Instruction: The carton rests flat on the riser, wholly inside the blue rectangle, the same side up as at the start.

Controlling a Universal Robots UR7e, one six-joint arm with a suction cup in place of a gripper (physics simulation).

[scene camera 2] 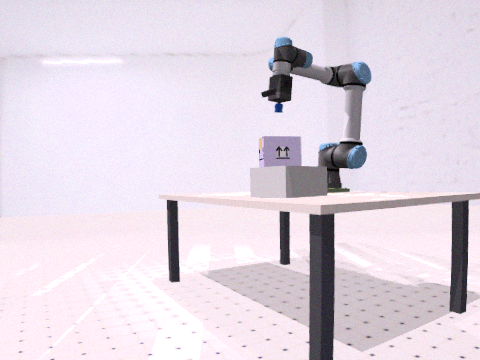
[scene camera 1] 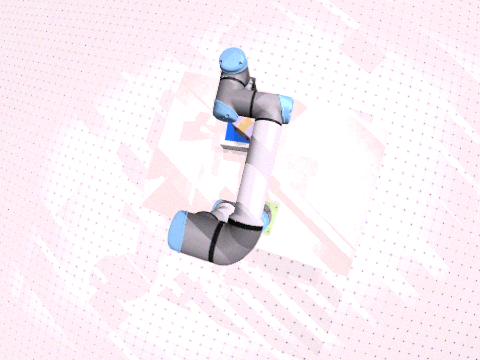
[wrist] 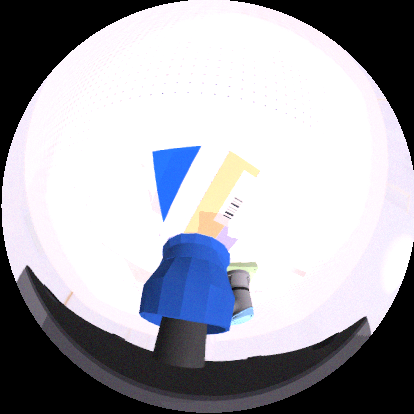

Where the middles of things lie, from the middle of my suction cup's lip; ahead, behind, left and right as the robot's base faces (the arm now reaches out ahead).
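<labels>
The carton [scene camera 2: 273, 150] is 2 cm behind my suction cup, 2 cm to the right of it and 18 cm below it. Going by their middles, the carton is the nearest to my suction cup of the things named here. There is also the grey riser [scene camera 2: 276, 181], which I find 4 cm to the left of my suction cup, 2 cm behind it and 31 cm below it.
</labels>
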